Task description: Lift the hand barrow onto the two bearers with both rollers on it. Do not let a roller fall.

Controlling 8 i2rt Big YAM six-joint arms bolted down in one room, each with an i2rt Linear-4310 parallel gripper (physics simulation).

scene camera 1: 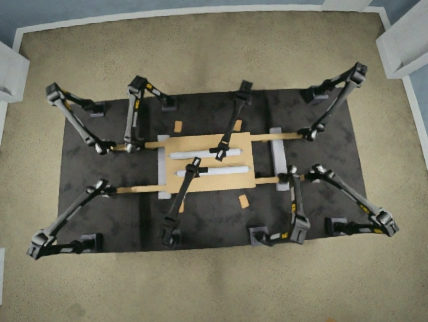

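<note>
The hand barrow's tan board [242, 184] shows mid-picture, with two white rollers [186, 155] [230, 171] lying lengthwise on it. Its handles cross over the left bearer [162, 167] and right bearer [278, 150]; any gap is unclear. Grippers at the left handles stand upper far left [106, 148], upper left [131, 147] and lower left [108, 189]. Others stand at the right handles: upper right [311, 134], lower right [288, 177] and lower far right [315, 176]. The upper middle gripper [221, 152] is over the upper roller, the lower middle gripper [198, 170] at the lower roller. Finger states are too small to tell.
Small tan blocks [178, 126] [238, 125] [243, 201] lie above and below the board on the dark mat [125, 220]; another is partly hidden by the lower middle arm. Arm bases line the mat's upper and lower edges. Links of two middle arms reach over the board.
</note>
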